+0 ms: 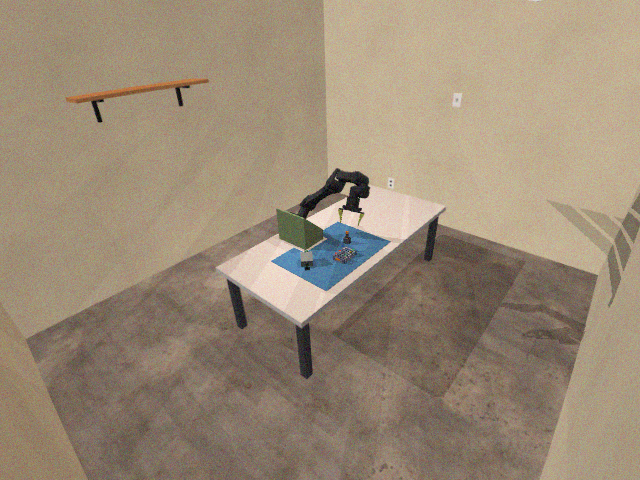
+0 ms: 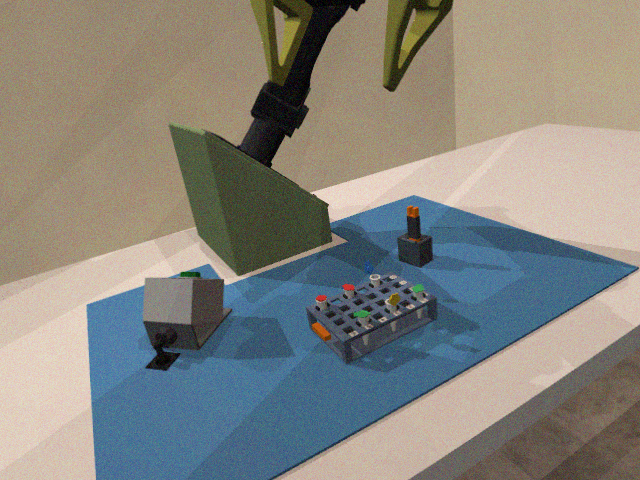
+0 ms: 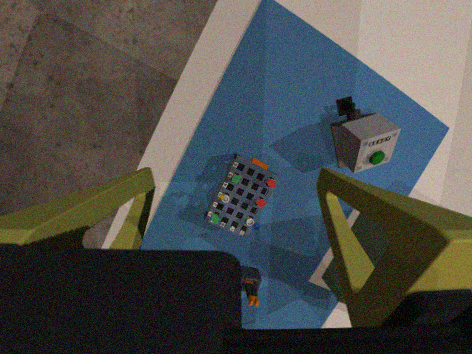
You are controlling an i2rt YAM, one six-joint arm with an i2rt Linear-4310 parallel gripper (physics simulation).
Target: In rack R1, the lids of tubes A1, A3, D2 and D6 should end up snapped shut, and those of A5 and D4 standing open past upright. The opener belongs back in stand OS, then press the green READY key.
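Places are measured from the arm's base along level axes (x up, y back, z right), in millimetres.
Where they show: gripper, fingertip midpoint: (image 1: 349, 224) (image 2: 328, 86) (image 3: 235, 176); arm's base, origin of the base link: (image 1: 300, 219) (image 2: 250, 163).
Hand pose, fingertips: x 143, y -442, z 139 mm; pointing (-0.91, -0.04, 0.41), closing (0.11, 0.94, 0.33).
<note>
Each offset is from my fingertips to the top centre of the thing. "pt": to the spot under its first point. Level surfaces: height alone.
Rack R1 @(dy +72, dx -224, dz -71 mm) (image 1: 344, 254) (image 2: 338, 331) (image 3: 242, 192) stands on the mat. Two red lids (image 2: 321, 298) (image 2: 348, 287) (image 3: 271, 183) (image 3: 261, 203), at A1 and A3, lie over their tubes. Green lids (image 2: 361, 313) (image 2: 418, 288) (image 3: 236, 178) (image 3: 214, 219), at D2 and D6, also look down; whether they are snapped is too small to tell. A5's blue lid @(dy +104, dx -228, dz -109 mm) (image 2: 368, 267) (image 3: 256, 226) and D4's yellow lid @(dy +32, dx -224, dz -78 mm) (image 2: 393, 299) (image 3: 221, 197) stand open. The opener @(dy +140, dx -197, dz -230 mm) (image 2: 413, 224) (image 3: 253, 299) is upright in stand OS @(dy +140, dx -242, dz -230 mm) (image 2: 415, 250). The green READY key @(dy +239, dx -198, dz +88 mm) (image 2: 190, 274) (image 3: 377, 157) shows. My gripper (image 1: 350, 223) (image 2: 334, 85) (image 3: 235, 176) is open, empty, high above the mat.
The grey key housing @(pt dy +219, dx -230, dz +117 mm) (image 1: 306, 258) (image 2: 168, 299) (image 3: 370, 135) stands on the blue mat @(dx -282 mm) (image 2: 217, 413) (image 3: 295, 75), with a black bracket @(pt dy +196, dx -279, dz +142 mm) (image 2: 163, 360) (image 3: 345, 106) beside it. A green wedge-shaped block (image 1: 294, 231) (image 2: 273, 222) stands at the arm's base. The table's edge (image 2: 527, 413) runs beyond the rack.
</note>
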